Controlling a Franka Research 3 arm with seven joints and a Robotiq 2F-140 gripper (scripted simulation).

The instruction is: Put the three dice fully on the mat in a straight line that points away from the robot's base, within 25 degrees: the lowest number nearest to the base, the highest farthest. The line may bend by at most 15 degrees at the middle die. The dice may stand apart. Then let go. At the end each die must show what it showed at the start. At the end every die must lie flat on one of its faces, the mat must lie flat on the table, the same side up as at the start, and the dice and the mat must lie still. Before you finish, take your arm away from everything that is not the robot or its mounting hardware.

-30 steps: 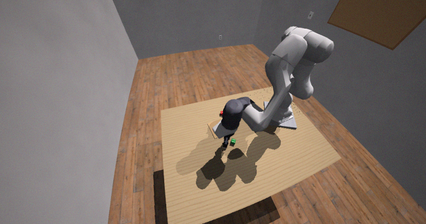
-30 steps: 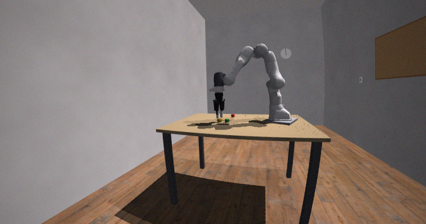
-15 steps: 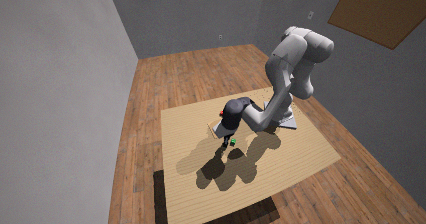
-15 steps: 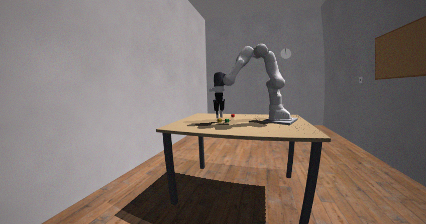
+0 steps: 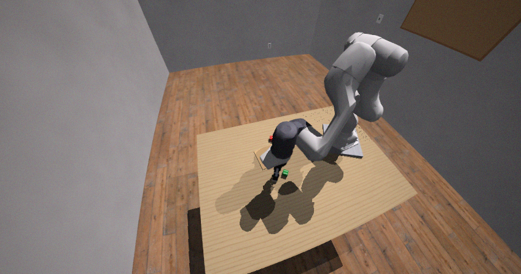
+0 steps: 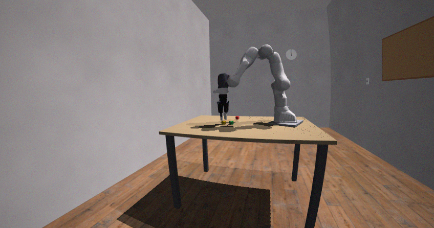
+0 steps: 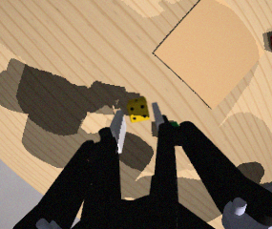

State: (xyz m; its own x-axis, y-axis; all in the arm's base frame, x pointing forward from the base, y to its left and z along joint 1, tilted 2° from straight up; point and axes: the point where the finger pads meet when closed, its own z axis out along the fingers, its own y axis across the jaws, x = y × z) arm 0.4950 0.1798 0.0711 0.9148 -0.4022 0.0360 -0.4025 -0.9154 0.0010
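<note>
My gripper is now 6 cm above the yellow die. Also, from my hand: green die 7 cm behind, 2 cm to the right, 6 cm below; red die 5 cm behind, 27 cm to the right, 6 cm below; tan mat 15 cm to the right, 7 cm below.
</note>
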